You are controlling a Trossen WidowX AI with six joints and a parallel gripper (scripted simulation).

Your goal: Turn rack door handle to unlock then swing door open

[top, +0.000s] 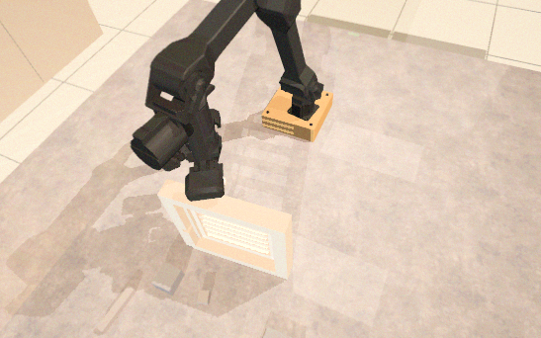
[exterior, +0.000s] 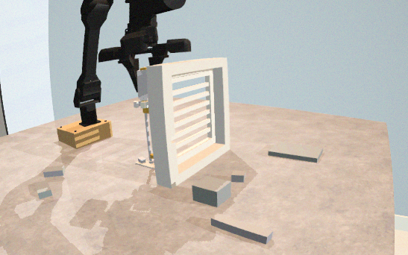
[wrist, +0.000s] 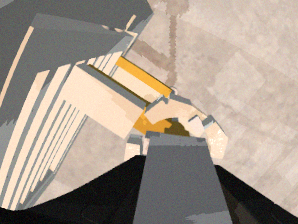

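Now: gripper tip 3 cm above the upright handle and 1 cm to the right of it. From my gripper tip the other things lie so: flat slab (27 cm to the left, 20 cm ahead, 16 cm below); long bar (29 cm ahead, 16 cm below, 6 cm to the right).
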